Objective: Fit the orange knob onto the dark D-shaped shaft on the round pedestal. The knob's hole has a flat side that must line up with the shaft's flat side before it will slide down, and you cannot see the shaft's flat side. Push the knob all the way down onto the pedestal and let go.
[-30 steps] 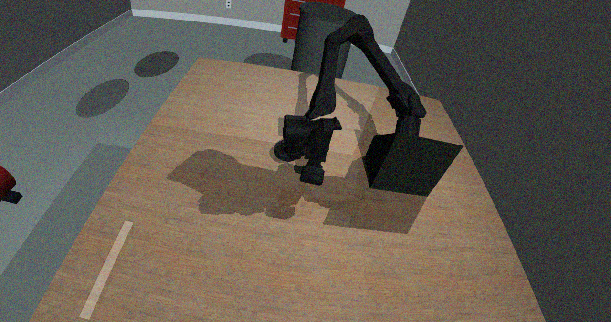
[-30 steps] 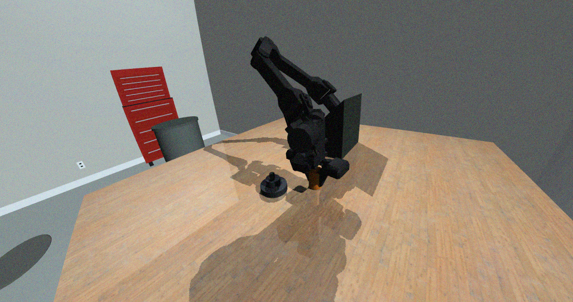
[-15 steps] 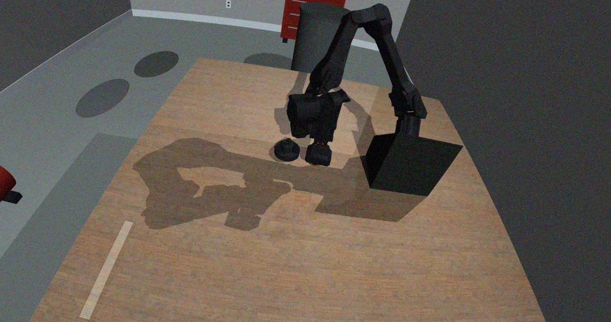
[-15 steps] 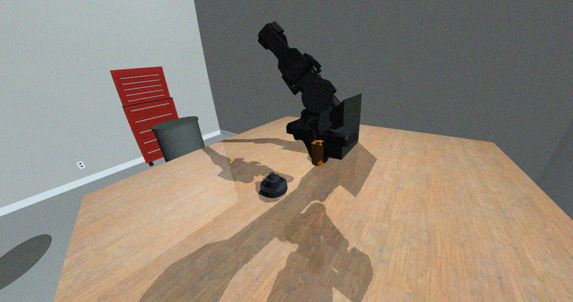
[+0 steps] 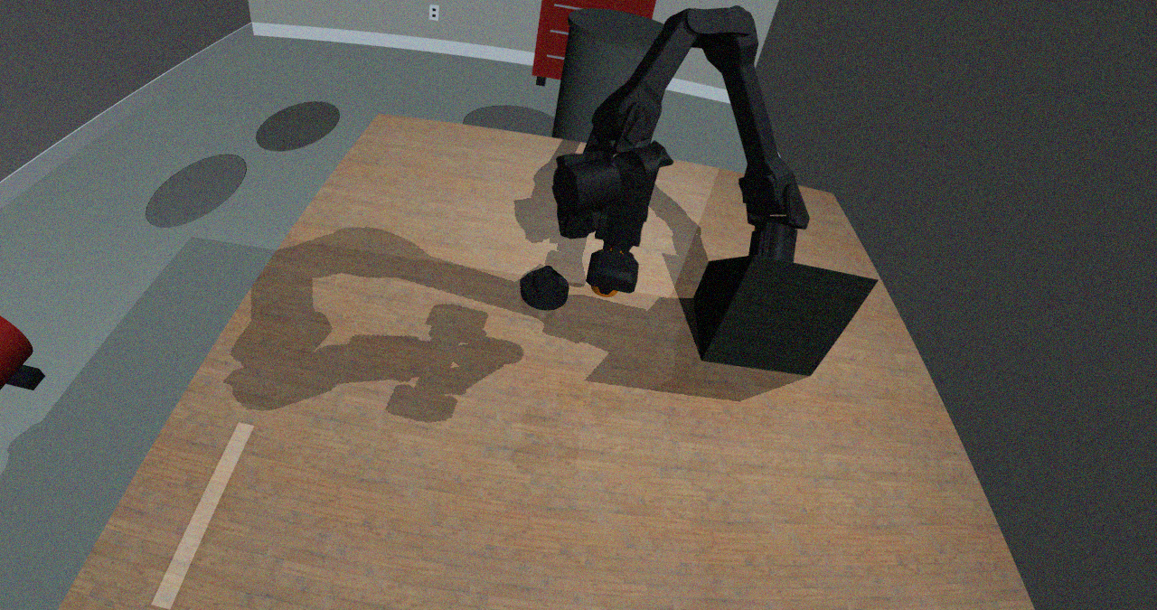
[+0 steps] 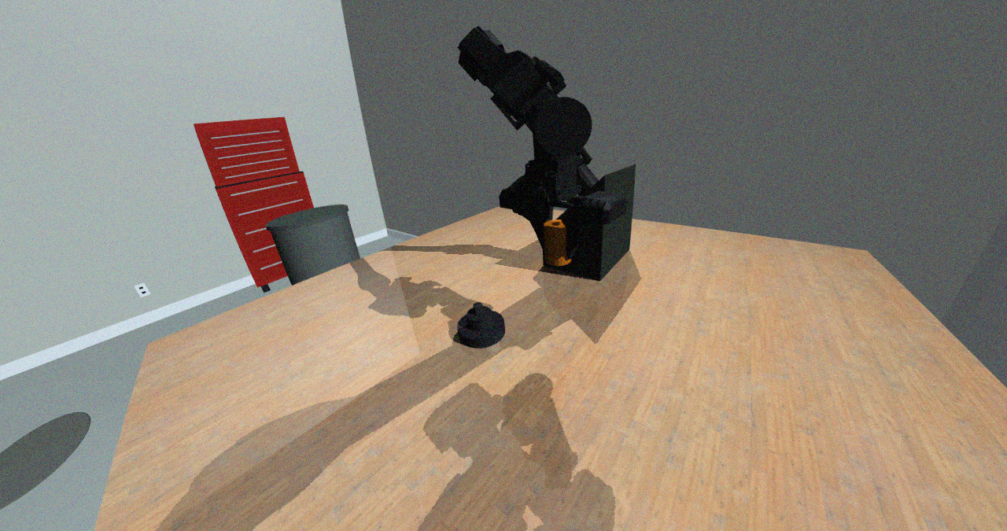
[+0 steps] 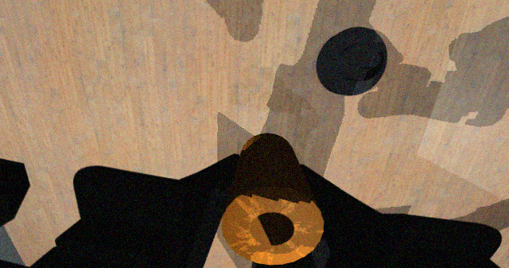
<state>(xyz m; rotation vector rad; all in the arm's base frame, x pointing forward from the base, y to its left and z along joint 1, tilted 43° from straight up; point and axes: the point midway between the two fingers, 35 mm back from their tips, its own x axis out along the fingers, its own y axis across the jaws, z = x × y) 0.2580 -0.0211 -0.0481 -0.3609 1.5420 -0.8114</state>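
Right now the dark round pedestal is 70 mm ahead of my gripper tip, 120 mm to the right of it and 110 mm below it. Round my gripper tip: orange knob: 20 mm above.
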